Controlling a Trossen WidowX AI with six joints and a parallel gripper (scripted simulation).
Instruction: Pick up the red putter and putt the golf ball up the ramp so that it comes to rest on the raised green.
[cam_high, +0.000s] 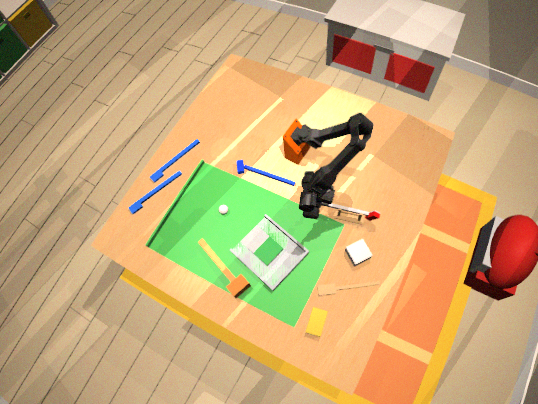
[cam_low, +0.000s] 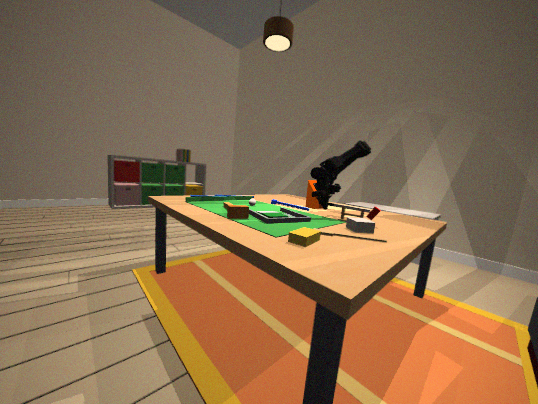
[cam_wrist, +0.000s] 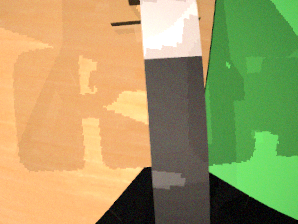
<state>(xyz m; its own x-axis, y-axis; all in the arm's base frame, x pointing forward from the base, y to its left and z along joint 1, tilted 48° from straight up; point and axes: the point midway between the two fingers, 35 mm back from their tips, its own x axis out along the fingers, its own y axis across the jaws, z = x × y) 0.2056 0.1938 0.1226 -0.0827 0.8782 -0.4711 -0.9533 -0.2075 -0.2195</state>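
The blue putter lies 30 cm to the right of my gripper tip, 2 cm below it and 2 cm behind it. From my gripper tip the other things lie so: white block 24 cm to the left, 9 cm ahead, 2 cm below; red putter 11 cm to the left, 4 cm behind, 2 cm above; green mat 28 cm ahead, 21 cm to the right, 4 cm below.
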